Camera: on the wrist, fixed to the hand. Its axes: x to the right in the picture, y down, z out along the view.
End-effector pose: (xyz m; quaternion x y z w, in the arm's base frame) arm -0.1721 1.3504 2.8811 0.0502 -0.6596 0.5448 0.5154
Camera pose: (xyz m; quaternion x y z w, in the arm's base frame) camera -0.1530 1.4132 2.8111 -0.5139 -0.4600 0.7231 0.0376
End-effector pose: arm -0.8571 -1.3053 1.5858 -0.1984 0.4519 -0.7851 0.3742
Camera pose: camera -0.8588 -1.2628 1.4997 0.2523 0.5246 -0.2775 0.7643
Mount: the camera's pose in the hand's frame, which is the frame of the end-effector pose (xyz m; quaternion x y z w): -0.0292 0.0599 -0.0691 -0.0404 0.1040 0.7143 0.6909
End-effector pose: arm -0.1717 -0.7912 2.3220 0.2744 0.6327 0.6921 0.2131
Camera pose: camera -0.1913 -0.8689 2.3749 -0.5609 -0.2353 -0.6845 0.4018
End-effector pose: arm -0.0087 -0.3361 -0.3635 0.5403 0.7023 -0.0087 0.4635
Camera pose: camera -0.0075 -0.2977 -0.2755 0.8571 0.1478 0.4096 0.2752
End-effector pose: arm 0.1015 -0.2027 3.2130 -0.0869 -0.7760 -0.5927 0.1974
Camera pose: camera 0.1641 -0.2488 3.2693 -0.5607 -0.4296 -0.3089 0.6369
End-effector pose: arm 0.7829 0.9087 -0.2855 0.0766 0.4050 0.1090 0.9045
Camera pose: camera 0.7041 0.9624 -0.2966 0.2943 0.3148 0.7458 0.5081
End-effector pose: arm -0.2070 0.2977 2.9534 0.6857 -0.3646 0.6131 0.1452
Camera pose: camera -0.2979 0.3103 2.9252 -0.1437 0.7513 -0.5839 0.2720
